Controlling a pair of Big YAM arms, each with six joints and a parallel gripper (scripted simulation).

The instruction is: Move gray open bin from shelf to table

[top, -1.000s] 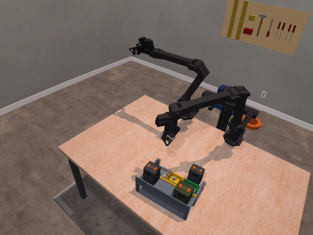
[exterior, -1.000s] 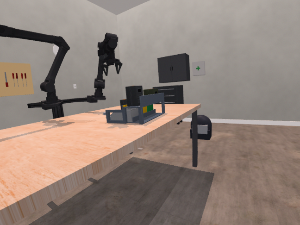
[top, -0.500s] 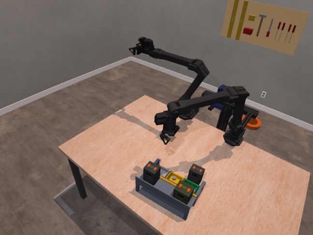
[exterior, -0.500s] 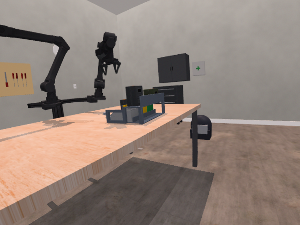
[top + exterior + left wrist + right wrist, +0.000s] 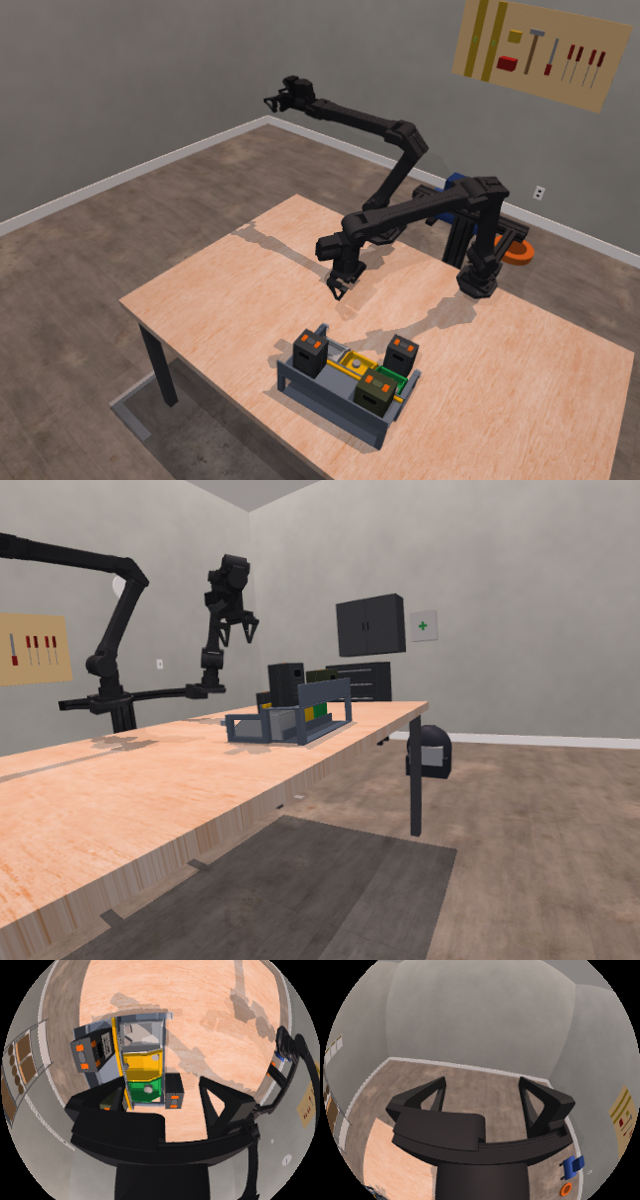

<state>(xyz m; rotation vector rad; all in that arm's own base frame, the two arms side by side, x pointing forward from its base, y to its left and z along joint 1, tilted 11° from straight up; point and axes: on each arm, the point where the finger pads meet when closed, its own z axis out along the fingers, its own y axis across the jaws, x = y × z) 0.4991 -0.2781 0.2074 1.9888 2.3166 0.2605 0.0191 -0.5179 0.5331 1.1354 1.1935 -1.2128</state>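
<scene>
The gray open bin lies 80 mm ahead of my left hand, 10 mm to the left of it and 260 mm below it. Also, from my left hand: yellow bin 70 mm ahead, 120 mm to the left, 260 mm below; gray shelf 90 mm ahead, 130 mm to the left, 240 mm below; olive box 150 mm ahead, 250 mm to the left, 150 mm below.
</scene>
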